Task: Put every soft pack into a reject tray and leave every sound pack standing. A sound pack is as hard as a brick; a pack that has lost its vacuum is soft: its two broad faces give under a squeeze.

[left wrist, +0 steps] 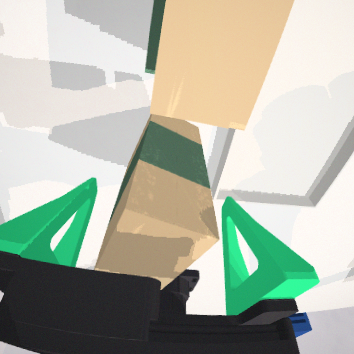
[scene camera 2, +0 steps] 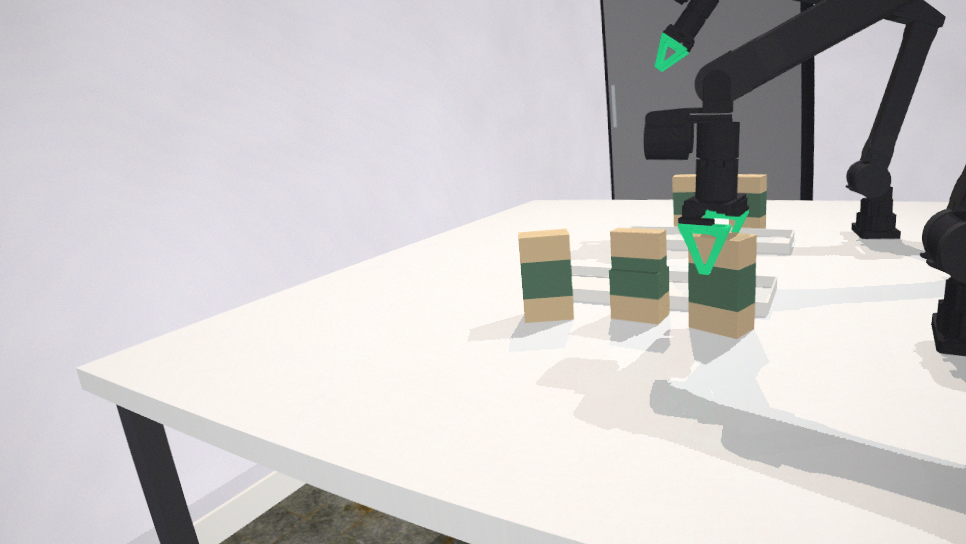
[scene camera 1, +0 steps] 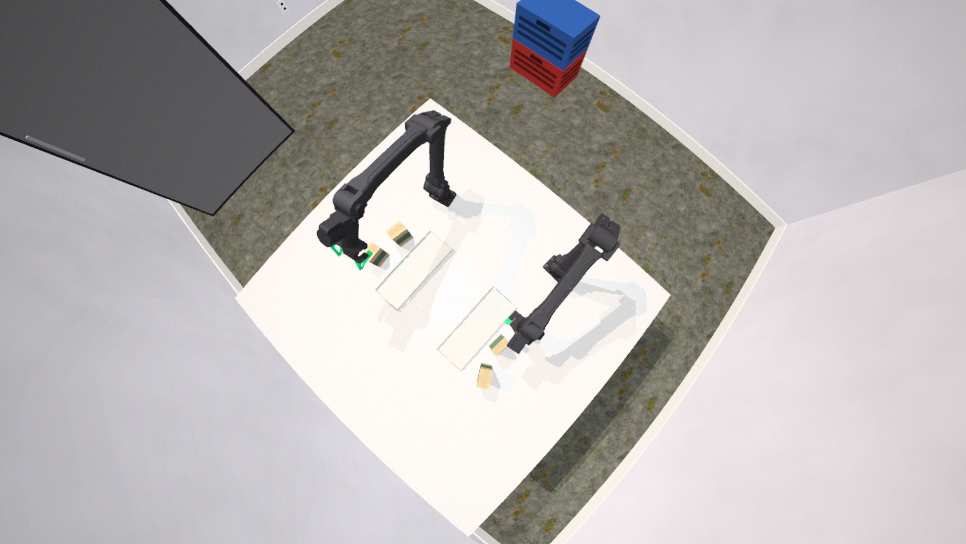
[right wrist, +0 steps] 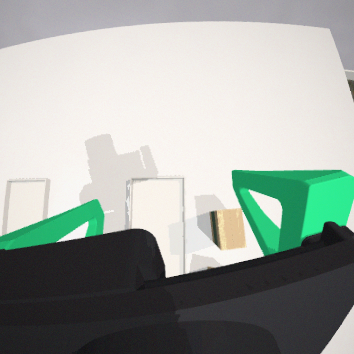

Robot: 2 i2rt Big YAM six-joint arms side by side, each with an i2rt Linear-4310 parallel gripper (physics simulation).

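Places are measured from the left arm's base along level axes (x right, y ahead, z up), in millimetres.
Pixels of known places: left gripper, fingertip midpoint: (left wrist: 161, 192) (scene camera 2: 713, 265); right gripper, fingertip midpoint: (scene camera 2: 658, 69) (scene camera 1: 350, 262) (right wrist: 165, 192); left arm's base at its link origin: (scene camera 1: 556, 269); right arm's base at its link origin: (scene camera 2: 874, 233) (scene camera 1: 442, 195).
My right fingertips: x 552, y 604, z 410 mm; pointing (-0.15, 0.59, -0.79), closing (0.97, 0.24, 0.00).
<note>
Ahead of a thing's pixels: the offset from my right fingertips to its top centre. "pt": to the spot under its first point. Level surfaces: height alone.
Three tan-and-green packs stand upright by the near tray in scene camera 2: a left one {dx -641, dy -11, dz -270 mm} (scene camera 1: 484, 375) (scene camera 2: 546, 278), a middle one {dx -596, dy -153, dz -270 mm} (scene camera 1: 498, 344) (scene camera 2: 638, 290) (left wrist: 215, 60) whose green band shows a step, and a right one {dx -607, dy -282, dz -270 mm} (scene camera 2: 721, 290) (left wrist: 170, 175). Two more packs, one {dx +104, dy -38, dz -270 mm} (scene camera 1: 377, 255) (right wrist: 230, 229) and another {dx +92, dy -189, dz -270 mm} (scene camera 1: 399, 233), stand by the far tray. The near tray {dx -469, dy -133, dz -388 mm} (scene camera 1: 476, 329) and the far tray {dx -59, dy -113, dz -388 mm} (scene camera 1: 415, 270) (right wrist: 157, 215) hold no pack. My left gripper (scene camera 2: 720, 251) (left wrist: 161, 192) is open, its fingers on either side of the right pack's upper part. My right gripper (scene camera 1: 349, 260) (right wrist: 165, 192) is open and empty, above the table near the far packs.
Both arms stand on the white table {dz -411 mm} (scene camera 1: 378, 391) (scene camera 2: 304, 378). The middle pack stands close to the left gripper. The near tray's rim {pt dx -452, dy -329, dz -400 mm} (left wrist: 270, 197) runs beside the packs. Blue (scene camera 1: 557, 27) and red (scene camera 1: 547, 67) crates stand on the floor beyond the table. A dark cabinet (scene camera 1: 135, 87) is at the upper left.
</note>
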